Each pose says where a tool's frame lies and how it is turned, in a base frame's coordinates. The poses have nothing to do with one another.
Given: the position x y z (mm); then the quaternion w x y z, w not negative.
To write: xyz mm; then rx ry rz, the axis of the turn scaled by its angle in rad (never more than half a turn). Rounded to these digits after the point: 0 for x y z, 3 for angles.
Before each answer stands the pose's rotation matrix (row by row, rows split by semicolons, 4 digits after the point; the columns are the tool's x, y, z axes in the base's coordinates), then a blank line. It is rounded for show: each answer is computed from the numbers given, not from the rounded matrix.
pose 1, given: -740, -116, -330, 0.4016, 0.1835, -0.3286, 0.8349
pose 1, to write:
-0.6101 -0.7912 0.0425; 0.5500 -0.4615 -0.6961; 0.5703 -0.4013 0.7167

-740, -116, -330, 0.464, -0.831, 2.111
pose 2, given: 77, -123, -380, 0.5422, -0.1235, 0.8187, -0.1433
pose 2, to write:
-0.3816 -0.0468 0.9232; -0.3576 0.9284 -0.1007; -0.8524 -0.3685 -0.3710

77, -123, -380, -0.293, 1.944, -0.340
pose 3, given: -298, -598, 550, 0.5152, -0.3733, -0.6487, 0.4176
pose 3, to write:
-0.1904 0.0540 -0.9802; 0.9146 0.3725 -0.1571; 0.3566 -0.9265 -0.1203

-298, -598, 550, -0.897, -1.559, 1.003
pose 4, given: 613, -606, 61, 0.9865, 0.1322, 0.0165, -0.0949
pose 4, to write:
0.9814 0.1916 0.0075; -0.1829 0.9470 -0.2640; -0.0576 0.2577 0.9645

613, -606, 61, 0.266, 0.033, -0.191
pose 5, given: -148, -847, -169, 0.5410, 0.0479, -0.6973, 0.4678
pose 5, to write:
-0.4101 -0.5729 -0.7096; 0.4393 0.5578 -0.7042; 0.7993 -0.6005 0.0230

-148, -847, -169, 0.114, -1.657, 1.112
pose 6, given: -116, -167, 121, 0.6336, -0.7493, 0.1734, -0.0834
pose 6, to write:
0.9259 -0.1542 0.3447; -0.3656 -0.1369 0.9207; -0.0948 -0.9785 -0.1831

-116, -167, 121, -1.714, 0.397, -0.191
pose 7, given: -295, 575, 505, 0.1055, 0.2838, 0.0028, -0.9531
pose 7, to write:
-0.8167 0.2027 -0.5403; -0.1995 -0.9777 -0.0652; -0.5415 0.0545 0.8389

-295, 575, 505, 0.836, 0.008, -2.808
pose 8, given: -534, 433, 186, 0.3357, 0.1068, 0.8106, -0.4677
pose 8, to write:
-0.7518 0.4872 0.4444; -0.1409 0.5397 -0.8300; -0.6442 -0.6866 -0.3371

-534, 433, 186, 0.279, 2.114, -1.220
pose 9, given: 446, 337, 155, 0.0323, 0.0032, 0.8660, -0.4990
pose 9, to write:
-0.9979 0.0378 0.0527; -0.0267 0.5020 -0.8645; -0.0591 -0.8641 -0.4999

446, 337, 155, 0.010, 2.666, -1.536
